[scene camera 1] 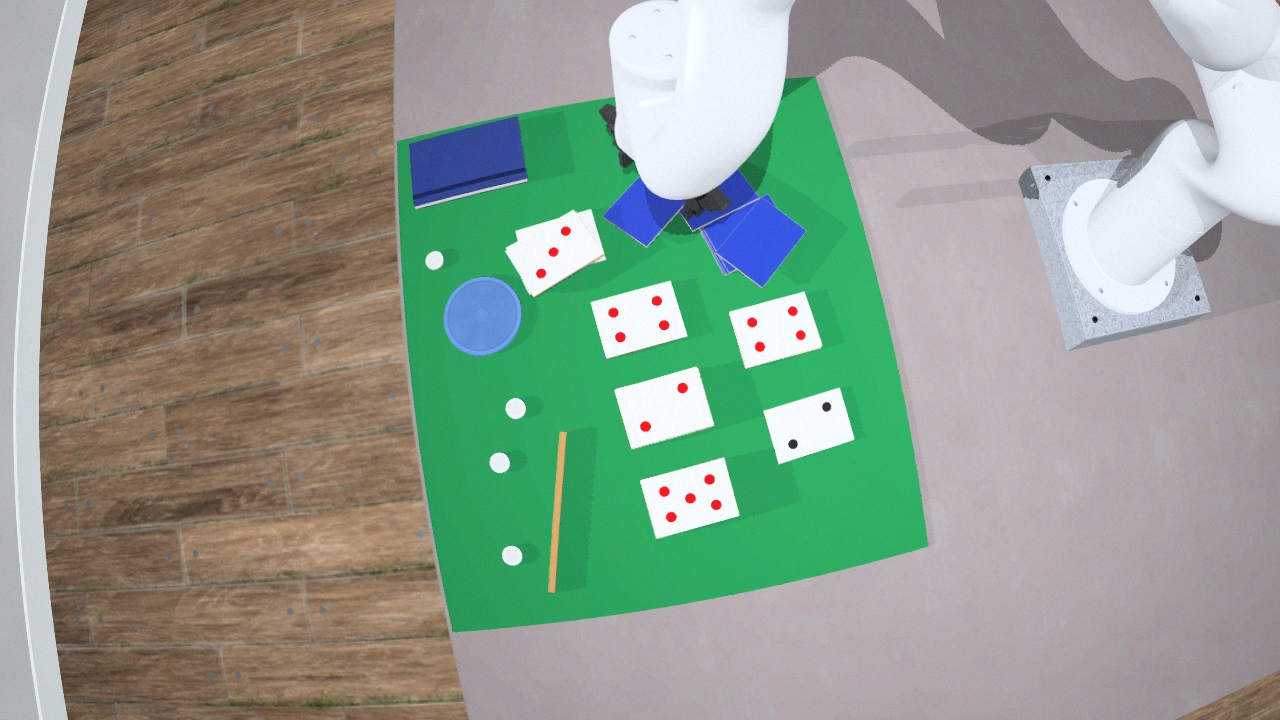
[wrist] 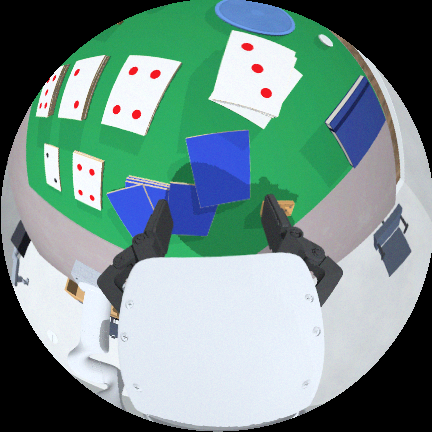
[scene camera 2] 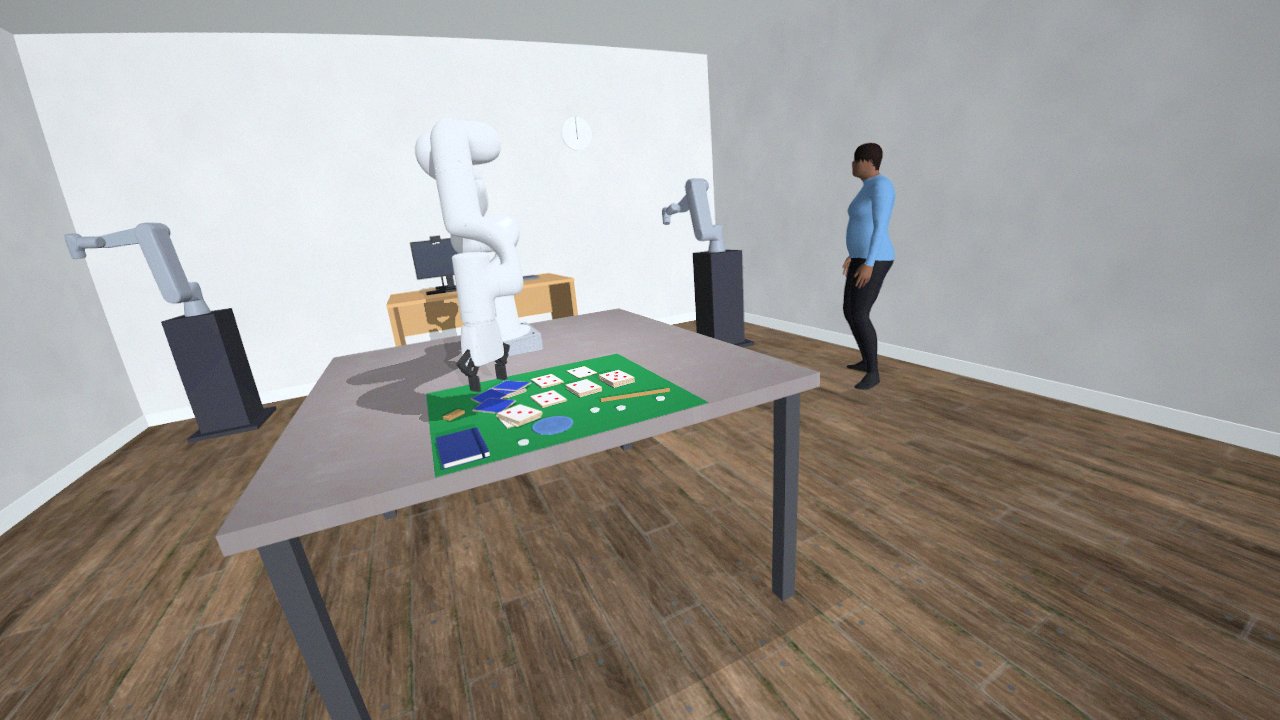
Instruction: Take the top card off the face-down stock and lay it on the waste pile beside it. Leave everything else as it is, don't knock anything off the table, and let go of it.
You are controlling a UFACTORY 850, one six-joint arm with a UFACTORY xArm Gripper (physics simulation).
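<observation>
The face-down stock is a fanned group of blue-backed cards point(scene camera 1: 760, 240) point(scene camera 2: 513, 385) point(wrist: 131, 207), with another blue card point(scene camera 1: 735, 188) point(wrist: 187, 215) beside it. A further blue card point(scene camera 1: 642, 214) point(scene camera 2: 492, 405) point(wrist: 220, 165) lies on the side toward the waste pile, overlapping that one in the wrist view. The waste pile point(scene camera 1: 554, 252) point(scene camera 2: 519, 413) point(wrist: 257, 75) is face up, a red three on top, slightly askew. My gripper point(scene camera 1: 662, 170) point(scene camera 2: 487, 382) point(wrist: 215, 208) is open and empty above the blue cards. The arm hides part of them in scene camera 1.
A small tan domino point(scene camera 2: 453, 414) point(wrist: 286, 207) lies near one finger in the wrist view. A dark blue notebook point(scene camera 1: 467, 159) point(wrist: 357, 125), blue disc point(scene camera 1: 481, 315) point(wrist: 255, 17), several white discs, face-up card piles and a wooden stick point(scene camera 1: 556, 510) lie on the green mat point(scene camera 1: 608, 573).
</observation>
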